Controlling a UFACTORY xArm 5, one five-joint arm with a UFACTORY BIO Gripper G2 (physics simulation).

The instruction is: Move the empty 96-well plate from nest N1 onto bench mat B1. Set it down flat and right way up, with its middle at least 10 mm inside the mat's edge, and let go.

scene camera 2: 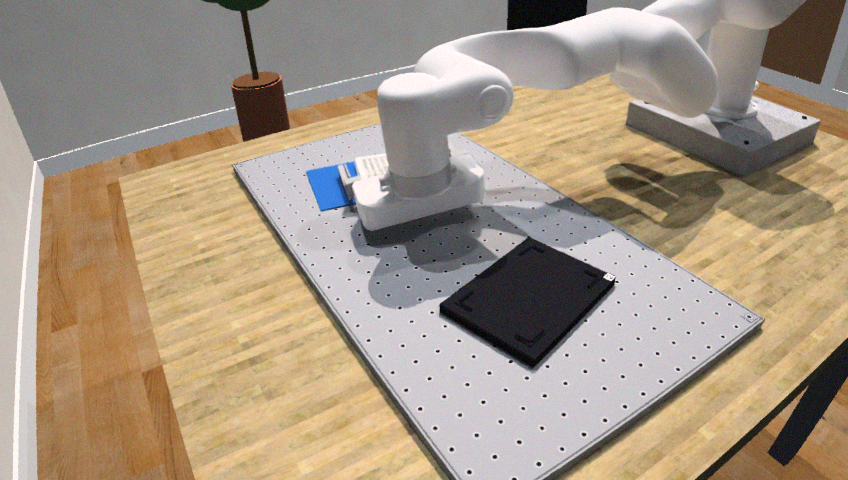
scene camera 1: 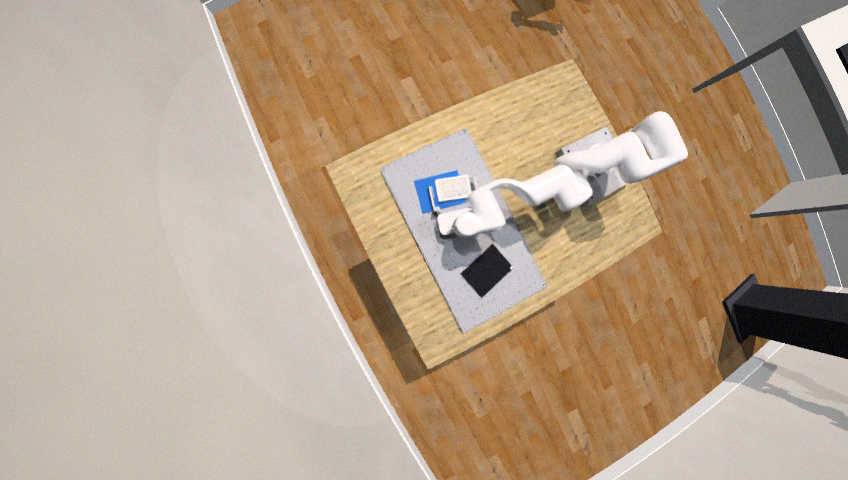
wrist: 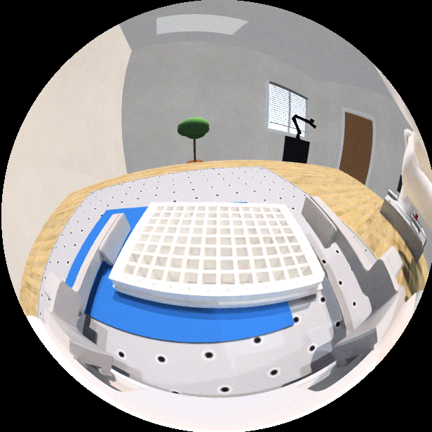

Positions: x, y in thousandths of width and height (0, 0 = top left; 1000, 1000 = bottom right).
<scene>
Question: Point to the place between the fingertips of my gripper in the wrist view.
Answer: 492, 490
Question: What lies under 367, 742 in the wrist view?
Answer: A blue bench mat.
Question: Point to a black nest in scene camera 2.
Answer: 617, 616
</scene>
